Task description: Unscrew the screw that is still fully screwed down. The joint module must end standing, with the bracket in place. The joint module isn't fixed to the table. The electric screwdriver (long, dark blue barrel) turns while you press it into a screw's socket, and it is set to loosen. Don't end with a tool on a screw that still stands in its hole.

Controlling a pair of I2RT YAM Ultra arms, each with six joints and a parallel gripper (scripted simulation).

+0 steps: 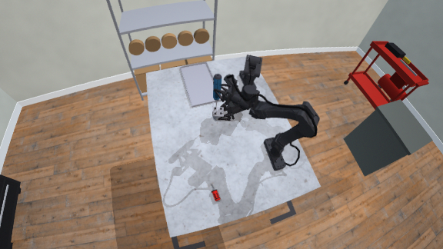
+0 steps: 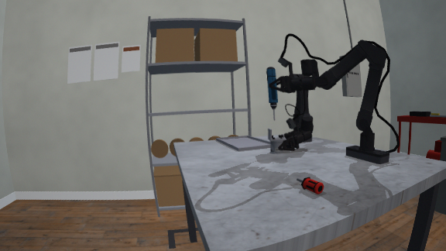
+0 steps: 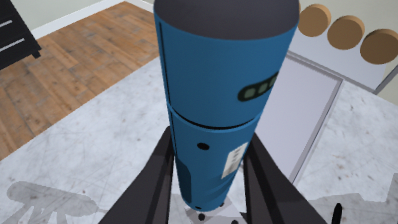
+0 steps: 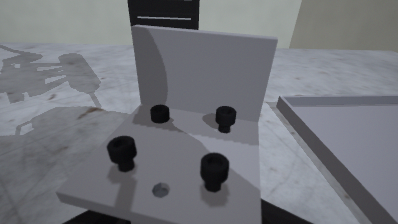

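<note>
Now: right hand right at the joint module. From my right hand the other things lie so: screw: 2 cm ahead, 1 cm to the left, 4 cm above; then grey bracket: 5 cm above; then bit: 2 cm ahead, 2 cm to the left, 14 cm above.
</note>
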